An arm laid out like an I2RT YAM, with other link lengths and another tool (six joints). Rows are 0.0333 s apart.
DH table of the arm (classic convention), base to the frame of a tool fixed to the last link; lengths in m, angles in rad. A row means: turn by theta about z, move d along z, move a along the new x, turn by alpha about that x. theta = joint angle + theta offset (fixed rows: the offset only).
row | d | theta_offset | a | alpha
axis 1 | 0.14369 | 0 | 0.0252 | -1.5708
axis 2 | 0 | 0 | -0.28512 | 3.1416
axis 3 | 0 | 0.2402 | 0.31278 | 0
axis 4 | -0.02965 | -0.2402 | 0.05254 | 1.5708
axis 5 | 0.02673 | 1.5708 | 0 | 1.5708
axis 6 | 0.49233 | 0.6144 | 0.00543 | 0.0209
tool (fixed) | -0.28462 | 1.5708 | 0 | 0
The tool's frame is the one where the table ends.
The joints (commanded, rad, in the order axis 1, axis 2, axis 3, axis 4, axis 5, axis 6), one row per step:
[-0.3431, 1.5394, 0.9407, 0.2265, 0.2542, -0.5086]
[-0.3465, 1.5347, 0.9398, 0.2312, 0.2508, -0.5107]
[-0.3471, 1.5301, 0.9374, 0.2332, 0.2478, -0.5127]
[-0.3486, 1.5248, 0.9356, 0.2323, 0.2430, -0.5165]
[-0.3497, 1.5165, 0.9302, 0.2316, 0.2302, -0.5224]
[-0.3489, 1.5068, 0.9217, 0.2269, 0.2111, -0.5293]
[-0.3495, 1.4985, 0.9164, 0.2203, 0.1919, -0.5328]
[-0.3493, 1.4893, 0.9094, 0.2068, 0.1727, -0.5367]
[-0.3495, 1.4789, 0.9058, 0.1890, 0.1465, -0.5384]
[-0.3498, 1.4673, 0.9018, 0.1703, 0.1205, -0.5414]
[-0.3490, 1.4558, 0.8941, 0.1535, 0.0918, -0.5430]
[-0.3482, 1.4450, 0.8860, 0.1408, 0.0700, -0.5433]
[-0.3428, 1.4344, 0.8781, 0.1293, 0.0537, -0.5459]
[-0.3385, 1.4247, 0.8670, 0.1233, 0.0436, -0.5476]
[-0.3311, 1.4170, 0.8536, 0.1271, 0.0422, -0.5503]
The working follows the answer.
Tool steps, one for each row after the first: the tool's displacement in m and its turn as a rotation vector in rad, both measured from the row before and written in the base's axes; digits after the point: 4 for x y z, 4 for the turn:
[-0.0002, -0.0011, 0.0029, -0.0033, -0.0073, 0.0005]
[-0.0003, 0.0004, 0.0015, -0.0020, -0.0032, 0.0029]
[-0.0005, 0.0003, 0.0015, -0.0022, -0.0010, 0.0043]
[-0.0004, 0.0022, 0.0010, -0.0011, -0.0005, 0.0129]
[-0.0006, 0.0047, -0.0009, 0.0020, 0.0046, 0.0210]
[-0.0003, 0.0039, -0.0004, 0.0048, 0.0028, 0.0186]
[-0.0015, 0.0048, -0.0024, 0.0072, 0.0101, 0.0195]
[-0.0008, 0.0059, -0.0011, 0.0115, 0.0078, 0.0248]
[-0.0012, 0.0059, -0.0009, 0.0106, 0.0084, 0.0249]
[-0.0015, 0.0073, -0.0025, 0.0137, 0.0090, 0.0278]
[-0.0018, 0.0059, -0.0020, 0.0114, 0.0065, 0.0209]
[-0.0014, 0.0070, -0.0017, 0.0071, 0.0070, 0.0213]
[-0.0022, 0.0053, -0.0025, 0.0050, 0.0062, 0.0142]
[-0.0016, 0.0048, -0.0024, -0.0011, 0.0025, 0.0098]

Tool pose at each row, in the base's axes (x y z in m, rotation vector in rad; rounded; the steps above come from the unrounded poses):
[0.4920, -0.2047, 0.1962, 0.5919, 1.8379, -0.4088]
[0.4918, -0.2058, 0.1991, 0.5900, 1.8301, -0.4088]
[0.4915, -0.2054, 0.2006, 0.5863, 1.8270, -0.4074]
[0.4910, -0.2051, 0.2021, 0.5808, 1.8264, -0.4062]
[0.4906, -0.2028, 0.2031, 0.5680, 1.8285, -0.3984]
[0.4900, -0.1981, 0.2022, 0.5493, 1.8380, -0.3840]
[0.4897, -0.1942, 0.2018, 0.5348, 1.8460, -0.3681]
[0.4882, -0.1895, 0.1994, 0.5204, 1.8616, -0.3518]
[0.4875, -0.1836, 0.1983, 0.5040, 1.8771, -0.3272]
[0.4863, -0.1777, 0.1974, 0.4868, 1.8926, -0.3034]
[0.4848, -0.1704, 0.1950, 0.4685, 1.9097, -0.2749]
[0.4830, -0.1645, 0.1930, 0.4556, 1.9224, -0.2522]
[0.4815, -0.1575, 0.1913, 0.4392, 1.9345, -0.2335]
[0.4793, -0.1522, 0.1888, 0.4284, 1.9440, -0.2210]
[0.4777, -0.1475, 0.1863, 0.4179, 1.9479, -0.2164]

